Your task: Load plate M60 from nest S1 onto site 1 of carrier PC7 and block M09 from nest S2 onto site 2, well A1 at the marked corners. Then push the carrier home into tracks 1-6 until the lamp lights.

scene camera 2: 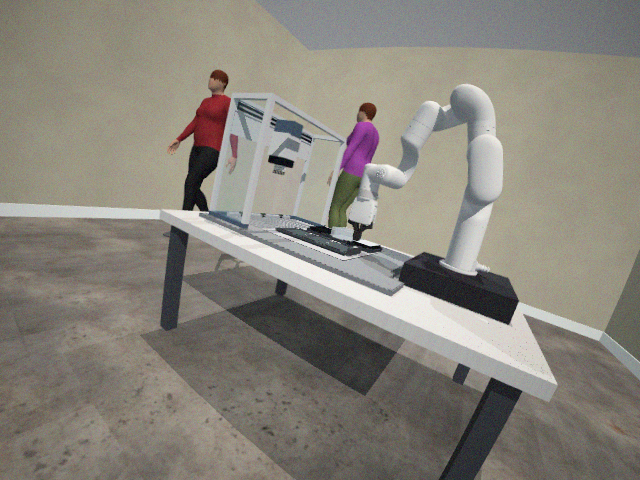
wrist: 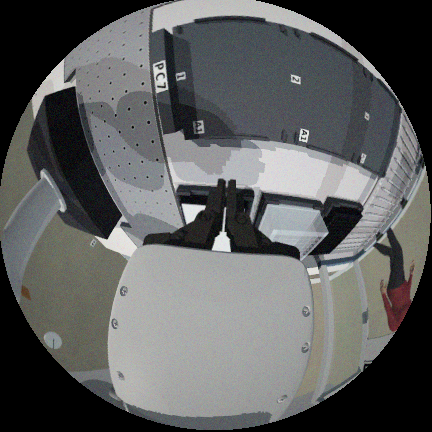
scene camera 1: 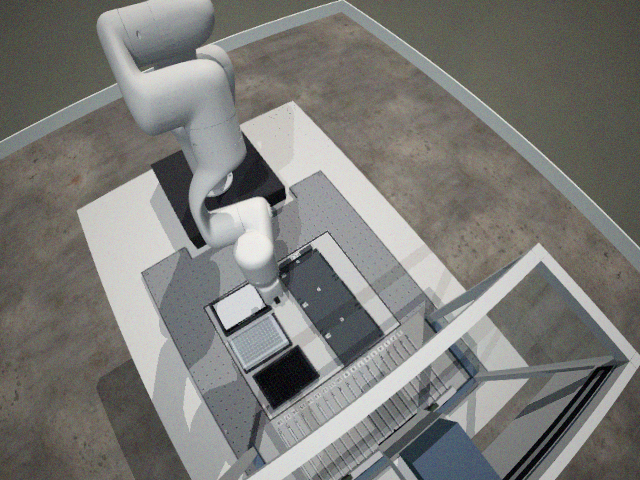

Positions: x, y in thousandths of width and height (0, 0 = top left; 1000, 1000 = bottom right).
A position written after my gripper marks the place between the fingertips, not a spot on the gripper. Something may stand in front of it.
My gripper (scene camera 2: 555, 501) is shut and holds nothing. Also in view: a clear well plate (scene camera 1: 410, 707). Also in view: a long dark carrier (scene camera 1: 546, 689), a clear-walled frame enclosure (scene camera 1: 762, 611) and a pipetting head (scene camera 2: 443, 314).
The long dark carrier also shows in scene camera 2 (scene camera 2: 537, 520) and in the wrist view (wrist: 536, 177). The clear well plate shows as well in the wrist view (wrist: 696, 524). My gripper also shows in the wrist view (wrist: 524, 443).
